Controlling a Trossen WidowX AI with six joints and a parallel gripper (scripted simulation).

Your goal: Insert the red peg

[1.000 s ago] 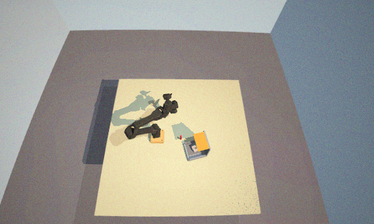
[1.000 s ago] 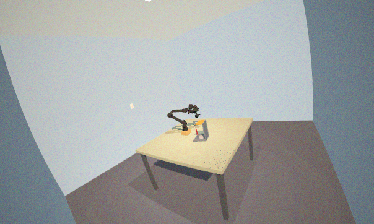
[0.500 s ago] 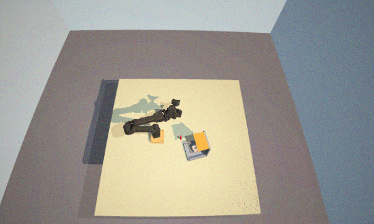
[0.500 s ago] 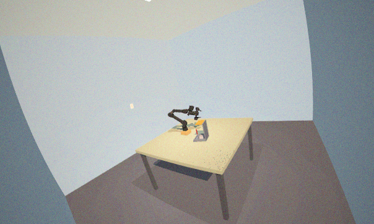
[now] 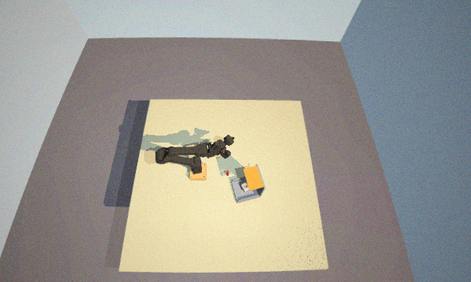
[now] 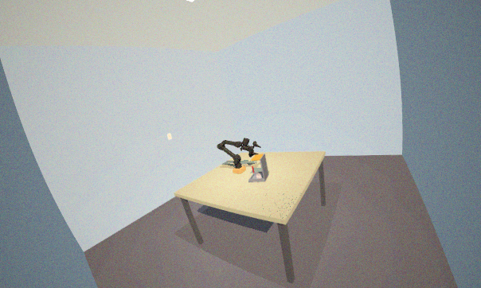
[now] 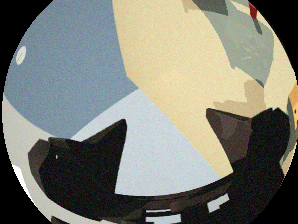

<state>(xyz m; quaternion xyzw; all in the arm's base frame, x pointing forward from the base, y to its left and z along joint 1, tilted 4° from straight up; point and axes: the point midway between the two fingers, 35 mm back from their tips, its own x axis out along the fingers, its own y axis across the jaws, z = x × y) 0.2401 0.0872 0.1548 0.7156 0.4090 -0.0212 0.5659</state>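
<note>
Now: the red peg 17 cm to the right of my gripper tip, 16 cm below it and 4 cm behind it. The rest, counted from my gripper tip: orange roof (29 cm to the right, 9 cm ahead, 3 cm above).
</note>
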